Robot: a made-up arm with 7 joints.
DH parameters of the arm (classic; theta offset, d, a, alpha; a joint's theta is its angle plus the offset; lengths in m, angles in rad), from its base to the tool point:
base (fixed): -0.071 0 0 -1.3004
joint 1: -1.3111 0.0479 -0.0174 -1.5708
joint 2: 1.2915 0 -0.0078 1.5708
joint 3: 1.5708 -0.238 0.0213 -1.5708
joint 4: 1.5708 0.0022 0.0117 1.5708
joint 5: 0 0.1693 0 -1.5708
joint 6: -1.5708 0 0.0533 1.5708
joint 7: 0 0 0 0
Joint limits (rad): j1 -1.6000..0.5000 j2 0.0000..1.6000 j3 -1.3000..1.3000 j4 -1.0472..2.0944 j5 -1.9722..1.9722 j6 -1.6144..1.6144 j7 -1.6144..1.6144
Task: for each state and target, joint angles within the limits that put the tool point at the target. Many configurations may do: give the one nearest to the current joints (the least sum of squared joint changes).
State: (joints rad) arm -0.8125 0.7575 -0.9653 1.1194 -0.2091 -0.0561 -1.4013
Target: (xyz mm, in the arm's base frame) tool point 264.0 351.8 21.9
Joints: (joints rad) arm -0.6504 1.6000 -0.4151 0.6295 -0.2724 -0.7790 -1.4013
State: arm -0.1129 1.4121 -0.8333 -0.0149 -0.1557 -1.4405 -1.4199
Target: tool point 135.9 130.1 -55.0
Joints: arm -0.3770 1.5060 -0.6117 -0.6797 -0.1928 -1.4723 -1.4199
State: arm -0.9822 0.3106 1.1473 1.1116 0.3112 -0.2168 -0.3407
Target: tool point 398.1 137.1 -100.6
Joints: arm -1.1623 0.0208 0.9430 0.5411 0.3138 -0.4694 -0.3407
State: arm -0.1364 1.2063 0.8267 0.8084 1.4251 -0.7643 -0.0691
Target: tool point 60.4 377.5 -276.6
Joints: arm 0.0203 0.7512 0.6880 0.9035 1.4448 -0.8432 -0.0691
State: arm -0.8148 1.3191 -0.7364 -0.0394 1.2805 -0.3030 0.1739
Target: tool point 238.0 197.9 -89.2
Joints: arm -0.5571 1.6000 -0.6424 -0.3065 1.2411 -0.4608 0.1739
